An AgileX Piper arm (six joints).
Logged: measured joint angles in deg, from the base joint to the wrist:
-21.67 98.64 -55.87 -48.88 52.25 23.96
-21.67 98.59 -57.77 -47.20 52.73 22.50
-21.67 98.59 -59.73 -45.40 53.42 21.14
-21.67 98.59 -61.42 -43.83 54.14 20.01
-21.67 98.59 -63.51 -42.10 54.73 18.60
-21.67 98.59 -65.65 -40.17 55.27 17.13
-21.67 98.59 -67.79 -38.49 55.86 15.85
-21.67 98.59 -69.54 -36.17 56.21 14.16
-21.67 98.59 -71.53 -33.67 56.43 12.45
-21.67 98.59 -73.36 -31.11 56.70 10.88
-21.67 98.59 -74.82 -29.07 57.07 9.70
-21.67 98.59 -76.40 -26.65 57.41 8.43
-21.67 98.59 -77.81 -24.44 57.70 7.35
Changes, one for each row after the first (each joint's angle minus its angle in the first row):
0.00 -0.05 -1.90 1.68 0.48 -1.46
0.00 -0.05 -3.86 3.48 1.17 -2.82
0.00 -0.05 -5.55 5.05 1.89 -3.95
0.00 -0.05 -7.64 6.78 2.48 -5.36
0.00 -0.05 -9.78 8.71 3.02 -6.83
0.00 -0.05 -11.92 10.39 3.61 -8.11
0.00 -0.05 -13.67 12.71 3.96 -9.80
0.00 -0.05 -15.66 15.21 4.18 -11.51
0.00 -0.05 -17.49 17.77 4.45 -13.08
0.00 -0.05 -18.95 19.81 4.82 -14.26
0.00 -0.05 -20.53 22.23 5.16 -15.53
0.00 -0.05 -21.94 24.44 5.45 -16.61

